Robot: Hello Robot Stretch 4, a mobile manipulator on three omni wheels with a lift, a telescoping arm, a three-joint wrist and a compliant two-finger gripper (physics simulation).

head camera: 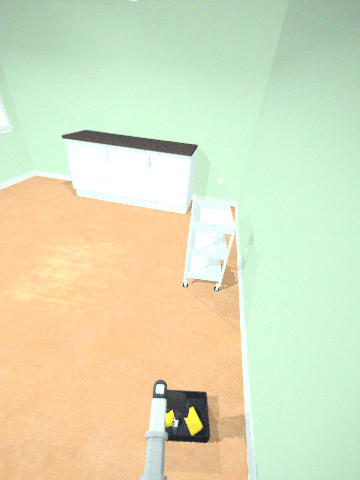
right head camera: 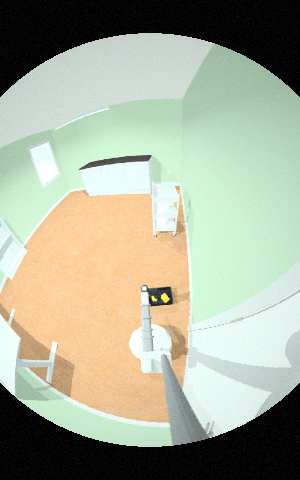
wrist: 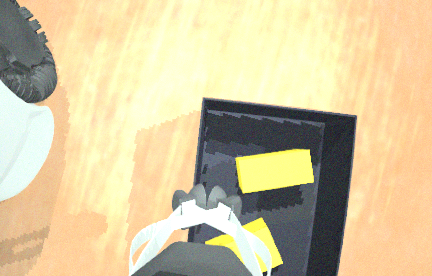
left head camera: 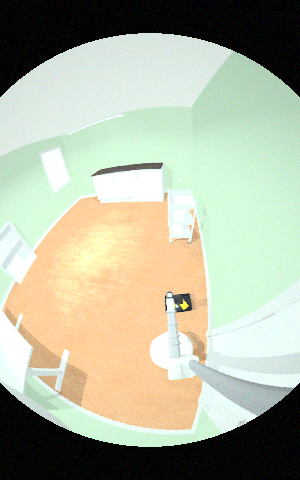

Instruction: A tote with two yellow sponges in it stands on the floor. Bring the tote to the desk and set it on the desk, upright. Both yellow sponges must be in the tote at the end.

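Places are measured from the robot's base along level axes (x ahead, y left, z up), in millimetres.
Pixels of known places: gripper, fingertip midpoint: (head camera: 174, 426) (wrist: 207, 199) (left head camera: 175, 307).
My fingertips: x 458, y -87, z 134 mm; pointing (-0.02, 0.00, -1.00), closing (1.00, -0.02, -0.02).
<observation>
Behind a point stands the place of what it marks.
A black tote (head camera: 188, 439) {x 437, y -168, z 16 mm} (left head camera: 188, 297) {x 587, y -268, z 27 mm} (right head camera: 169, 290) {x 610, y -271, z -23 mm} (wrist: 345, 190) {x 635, y -75, z 66 mm} stands upright on the floor in front of me. Two yellow sponges lie inside: one sponge (head camera: 193, 421) {x 510, y -198, z 21 mm} (right head camera: 165, 298) {x 500, y -205, z 21 mm} (wrist: 275, 171) is whole in the wrist view, the other sponge (head camera: 169, 418) (right head camera: 154, 298) (wrist: 271, 242) is partly hidden by the gripper. My gripper (wrist: 207, 199) {x 458, y -87, z 134 mm} is shut and empty. Its fingertips show beside the tote's long left rim, slightly on the inner side, with the rim passing behind the left finger, not between the fingers. A white table (left head camera: 12, 350) {x -333, y 1408, z 693 mm} (right head camera: 7, 357), apparently the desk, shows in part at the left.
A white cart (head camera: 214, 226) {x 1528, y -332, z 683 mm} (left head camera: 181, 205) {x 1530, y -304, z 682 mm} (right head camera: 165, 197) {x 1532, y -326, z 691 mm} stands by the right wall beyond the tote. A white cabinet (head camera: 128, 172) {x 3150, y 666, z 508 mm} (left head camera: 132, 185) {x 3116, y 502, z 440 mm} (right head camera: 120, 179) {x 3115, y 494, z 404 mm} with a dark top is at the far wall. A white shelf unit (left head camera: 26, 257) {x 1325, y 3057, z 74 mm} is at the left. The right wall runs close beside the tote.
</observation>
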